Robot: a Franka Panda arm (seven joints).
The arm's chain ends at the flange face. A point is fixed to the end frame.
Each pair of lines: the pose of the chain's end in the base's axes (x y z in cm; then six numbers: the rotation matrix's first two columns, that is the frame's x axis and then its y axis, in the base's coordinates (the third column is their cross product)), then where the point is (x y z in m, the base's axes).
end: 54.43 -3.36 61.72 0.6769 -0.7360 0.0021 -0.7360 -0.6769 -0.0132
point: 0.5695 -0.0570 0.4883
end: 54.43 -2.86 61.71 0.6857 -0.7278 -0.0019 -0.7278 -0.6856 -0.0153
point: 0.5696 -0.0511 0.4881
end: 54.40 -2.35 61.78 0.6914 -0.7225 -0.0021 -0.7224 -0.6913 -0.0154
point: 0.5695 -0.0458 0.4888
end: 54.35 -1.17 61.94 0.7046 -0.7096 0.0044 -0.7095 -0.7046 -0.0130
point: 0.5698 -0.0343 0.4906
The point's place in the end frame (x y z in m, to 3 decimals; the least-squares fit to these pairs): 0.034 -0.001 0.129
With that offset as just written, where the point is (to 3 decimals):
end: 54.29 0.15 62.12 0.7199 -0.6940 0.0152 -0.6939 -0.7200 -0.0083
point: 0.570 -0.022 0.493
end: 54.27 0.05 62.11 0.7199 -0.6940 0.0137 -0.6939 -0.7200 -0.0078
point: 0.570 -0.023 0.493
